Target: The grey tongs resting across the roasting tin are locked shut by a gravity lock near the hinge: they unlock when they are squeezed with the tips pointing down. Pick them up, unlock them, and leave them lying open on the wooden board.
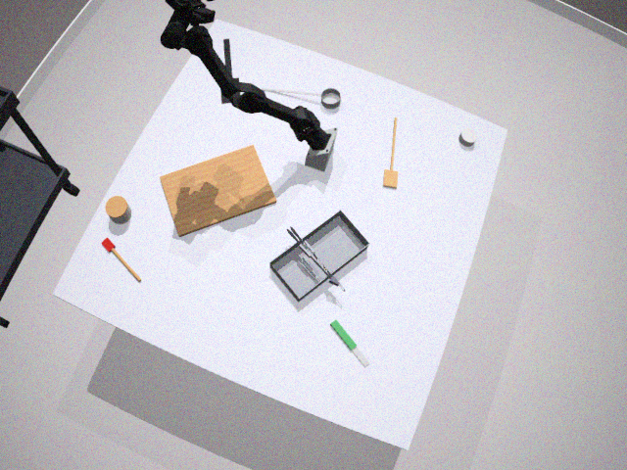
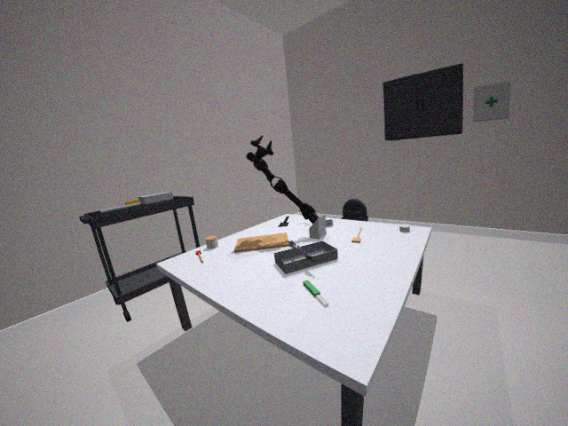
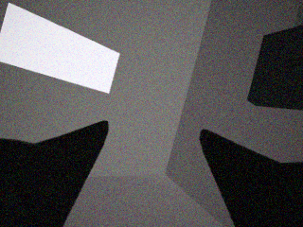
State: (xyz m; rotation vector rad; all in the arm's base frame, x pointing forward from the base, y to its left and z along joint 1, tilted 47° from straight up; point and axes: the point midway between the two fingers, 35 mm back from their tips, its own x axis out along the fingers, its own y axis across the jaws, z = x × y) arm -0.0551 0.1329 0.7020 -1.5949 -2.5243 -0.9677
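Now: the roasting tin 690 mm below my gripper tip, 560 mm to the left of it and 380 mm ahead of it. From my gripper tip the other things lie so: wooden board (710 mm below, 300 mm ahead, 130 mm to the left); black spatula (720 mm below, 170 mm behind, 60 mm to the right); yellow mark (650 mm below, 590 mm to the left, 420 mm ahead).
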